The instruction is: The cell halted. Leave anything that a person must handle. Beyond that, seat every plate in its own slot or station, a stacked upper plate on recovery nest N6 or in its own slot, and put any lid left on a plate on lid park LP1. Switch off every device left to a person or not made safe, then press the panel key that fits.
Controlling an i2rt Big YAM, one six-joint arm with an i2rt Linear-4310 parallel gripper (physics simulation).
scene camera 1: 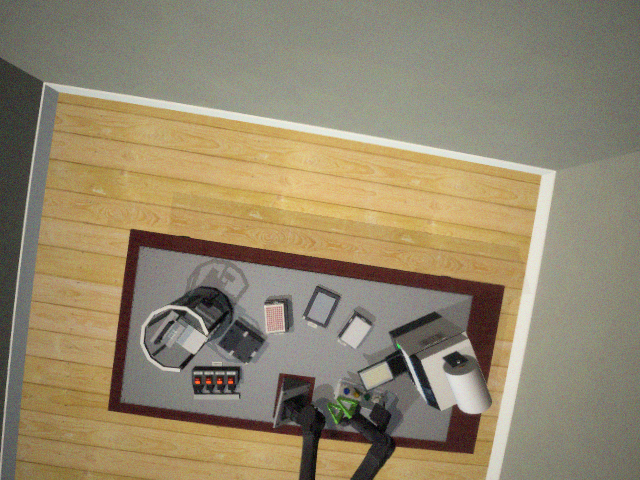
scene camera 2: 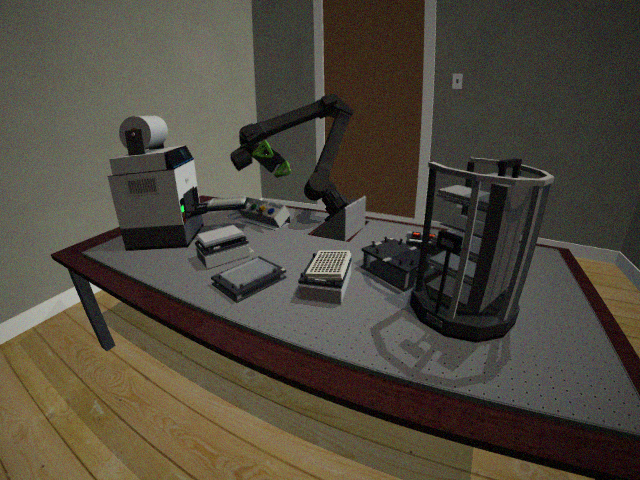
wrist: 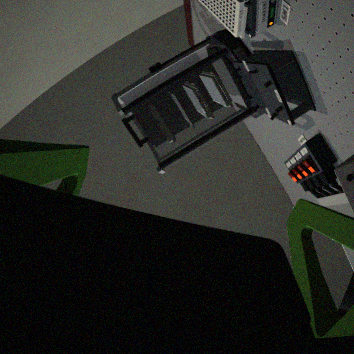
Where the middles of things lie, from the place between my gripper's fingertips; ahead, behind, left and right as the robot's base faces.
Labels:
The station marked SH1 [scene camera 2: 332, 291] is 280 mm to the left of my hand, 220 mm below it and 220 mm ahead of it. Round my hand: round plate hotel [scene camera 2: 481, 226]: 610 mm to the left, 170 mm ahead, 80 mm below.

